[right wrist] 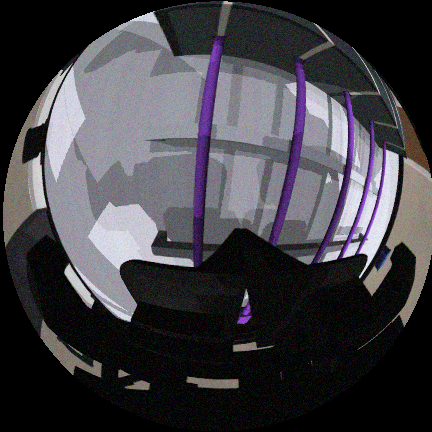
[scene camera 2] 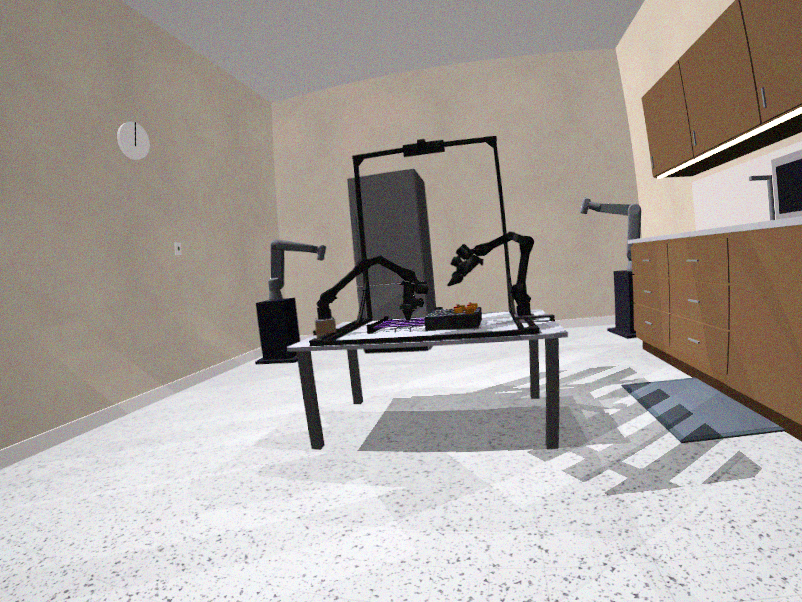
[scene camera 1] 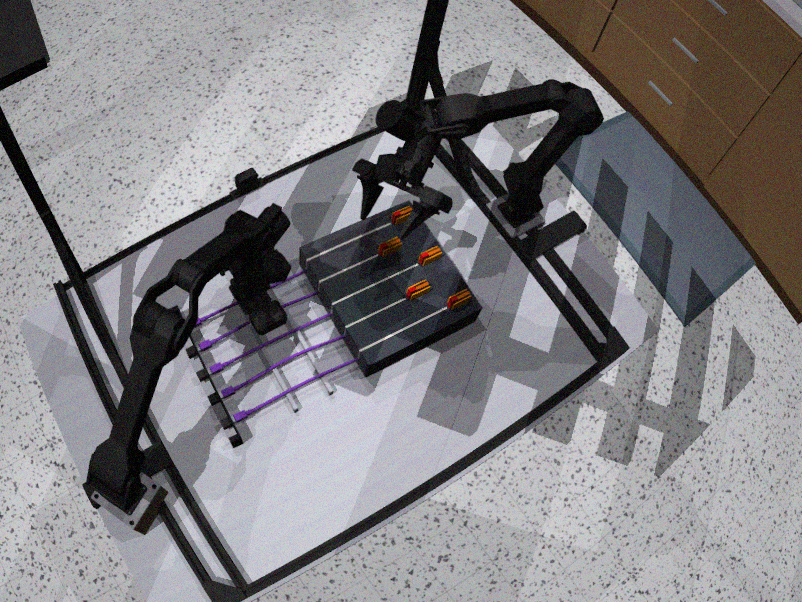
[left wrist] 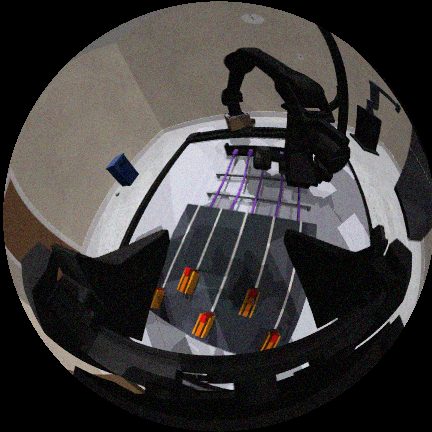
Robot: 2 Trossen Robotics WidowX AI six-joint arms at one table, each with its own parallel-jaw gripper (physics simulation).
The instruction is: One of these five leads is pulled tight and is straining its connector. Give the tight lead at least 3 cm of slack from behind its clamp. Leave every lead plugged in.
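Pixels of known places: left gripper, fingertip midpoint: point(scene camera 2: 449, 283) point(scene camera 1: 381, 229) point(left wrist: 228, 235); right gripper, fingertip midpoint: point(right wrist: 239, 234) point(scene camera 1: 251, 313) point(left wrist: 288, 184); left arm's base, origin of the base link: point(scene camera 2: 524, 314) point(scene camera 1: 516, 212); right arm's base, origin of the base link: point(scene camera 2: 324, 318) point(scene camera 1: 125, 491) point(left wrist: 235, 113).
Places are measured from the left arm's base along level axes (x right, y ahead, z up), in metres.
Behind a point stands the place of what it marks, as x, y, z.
Observation:
Five purple leads point(scene camera 1: 291, 391) @[-0.113, 0.621, 0.002] point(right wrist: 202, 145) @[0.093, 0.555, 0.003] run side by side from plugs point(scene camera 1: 240, 415) @[-0.110, 0.731, 0.006] at the black connector bar point(scene camera 1: 235, 441) @[-0.152, 0.764, 0.014] to a dark block point(scene camera 1: 382, 295) @[-0.045, 0.384, 0.042] point(left wrist: 222, 240) @[-0.043, 0.411, 0.042]. White lines cross its top to orange-and-red clamps point(scene camera 1: 429, 255) @[-0.025, 0.267, 0.065] point(left wrist: 203, 325) @[-0.020, 0.263, 0.062]. I cannot tell which lead is tight. My left gripper point(scene camera 1: 384, 226) @[0.013, 0.368, 0.184] point(scene camera 2: 452, 283) @[0.013, 0.368, 0.184] point(left wrist: 228, 235) @[0.013, 0.368, 0.184] is open and empty, above the block's clamp side. My right gripper point(scene camera 2: 407, 317) @[0.068, 0.611, -0.012] point(right wrist: 239, 234) @[0.068, 0.611, -0.012] is shut, pointing down over the leads between bar and block. In scene camera 1 its arm hides its fingertips and parts of the far leads.
Two thin rails point(scene camera 1: 293, 403) @[-0.135, 0.630, -0.003] point(left wrist: 218, 175) @[-0.140, 0.629, -0.014] cross beneath the leads. A black frame point(scene camera 1: 414, 478) edges the table, with an upright post point(scene camera 1: 427, 48) @[0.335, 0.059, 0.241] near the left arm. A small black box point(scene camera 1: 246, 179) @[0.336, 0.488, 0.029] sits at the far edge.

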